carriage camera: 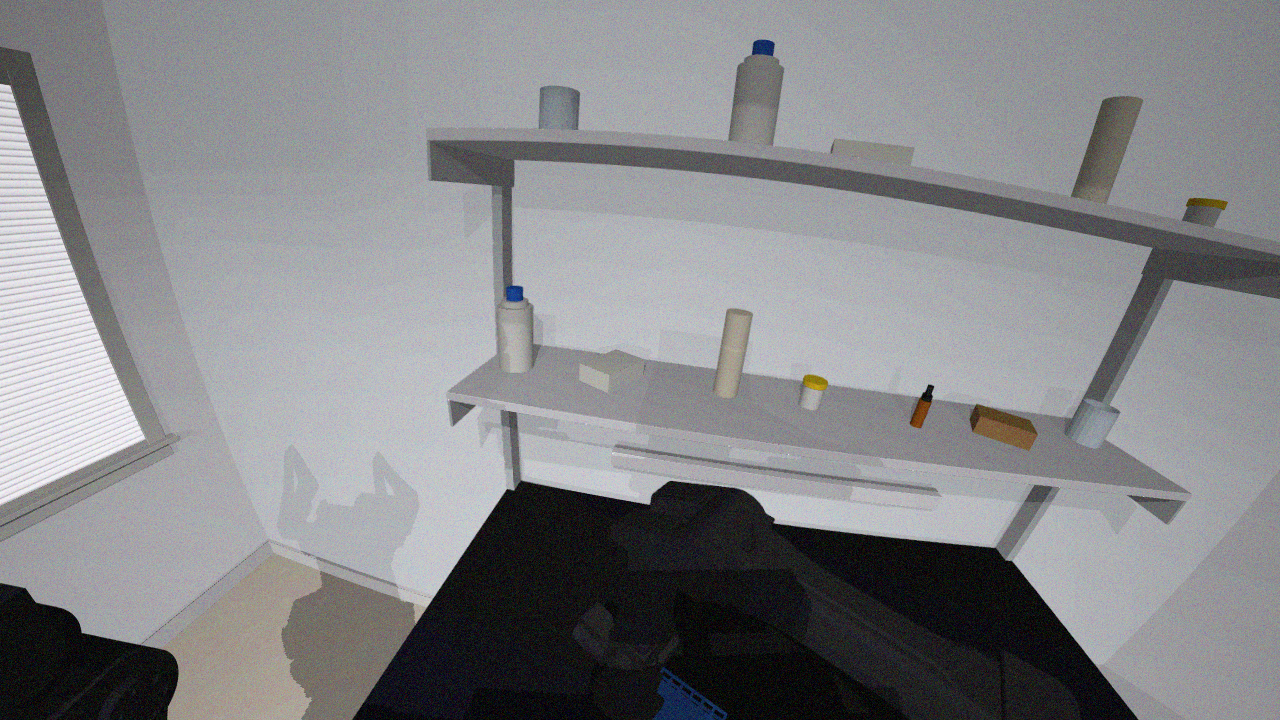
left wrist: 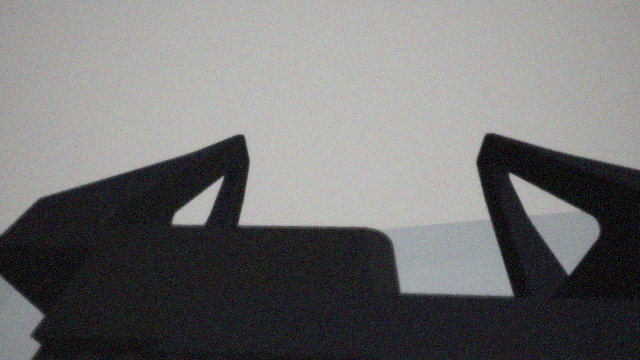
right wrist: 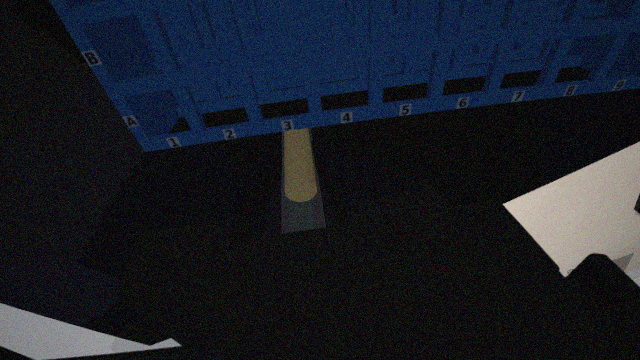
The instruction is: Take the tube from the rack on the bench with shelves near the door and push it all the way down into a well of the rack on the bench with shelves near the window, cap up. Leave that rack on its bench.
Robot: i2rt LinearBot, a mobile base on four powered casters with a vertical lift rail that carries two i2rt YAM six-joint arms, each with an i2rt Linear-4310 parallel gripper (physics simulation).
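I can see a clear tube with orange cap (right wrist: 302, 209). The clear tube with orange cap is out of frame in the left wrist view. As for my grippers, I see my right gripper (right wrist: 298, 154) and also my left gripper (left wrist: 361, 147).
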